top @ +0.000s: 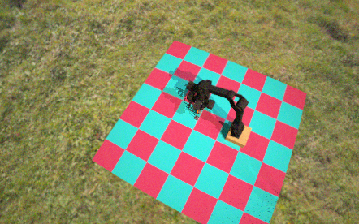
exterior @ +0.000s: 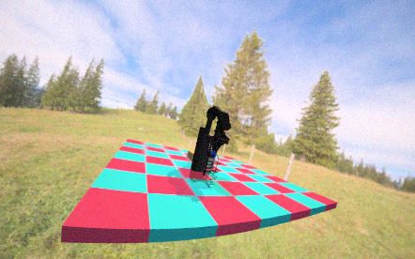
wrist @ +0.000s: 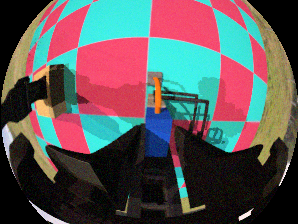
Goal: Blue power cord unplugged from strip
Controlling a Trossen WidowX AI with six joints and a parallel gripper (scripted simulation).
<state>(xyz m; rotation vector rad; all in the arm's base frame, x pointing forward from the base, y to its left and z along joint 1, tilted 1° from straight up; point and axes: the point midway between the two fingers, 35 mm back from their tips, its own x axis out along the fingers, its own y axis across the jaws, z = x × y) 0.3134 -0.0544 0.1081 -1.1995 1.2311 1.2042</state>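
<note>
My gripper tip is 30 mm to the left of the blue plug and 10 mm above it.
</note>
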